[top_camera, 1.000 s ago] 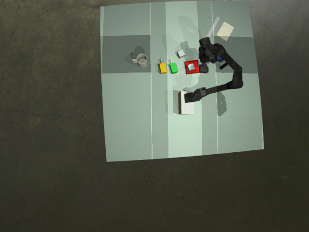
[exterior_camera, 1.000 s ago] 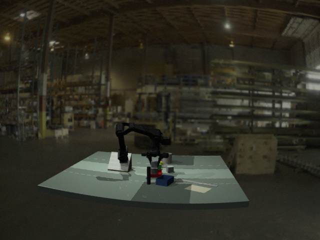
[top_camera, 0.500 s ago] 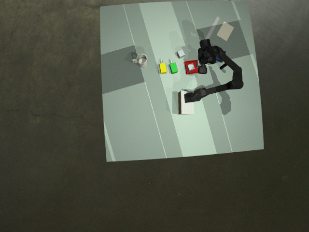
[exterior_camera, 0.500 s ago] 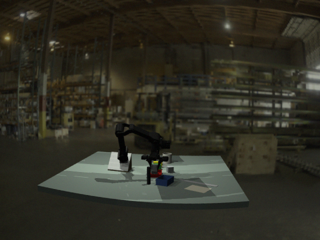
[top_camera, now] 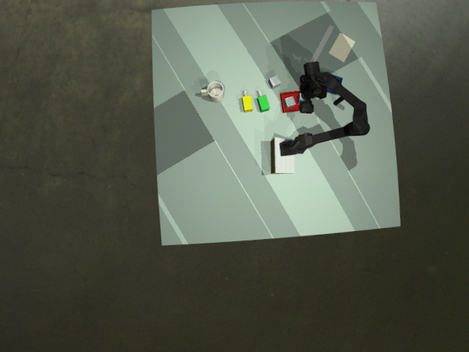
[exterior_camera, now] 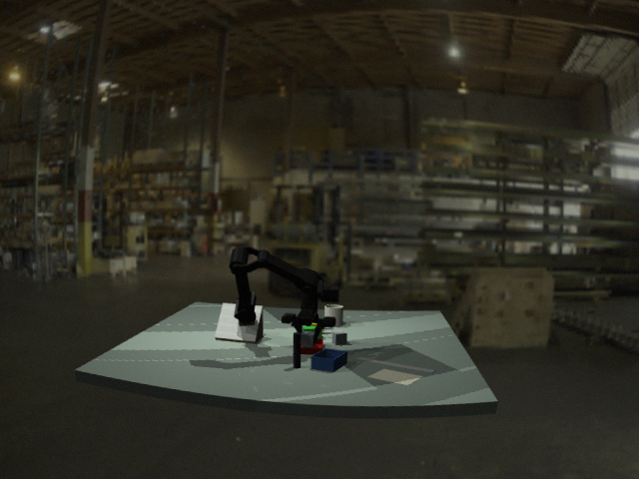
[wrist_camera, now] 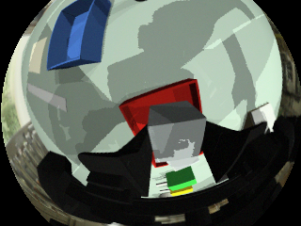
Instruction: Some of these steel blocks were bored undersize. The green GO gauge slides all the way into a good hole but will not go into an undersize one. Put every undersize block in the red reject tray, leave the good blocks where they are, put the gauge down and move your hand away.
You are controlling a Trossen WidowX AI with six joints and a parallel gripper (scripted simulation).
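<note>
The red reject tray is 30 mm to the left of my gripper tip and 30 mm below it. From my gripper tip the other things lie so: steel block (120 mm ahead, 130 mm to the left, 10 mm below); then blue bin (80 mm ahead, 170 mm to the right, 20 mm below); then black cylinder (30 mm behind, 190 mm to the right, 30 mm above).
</note>
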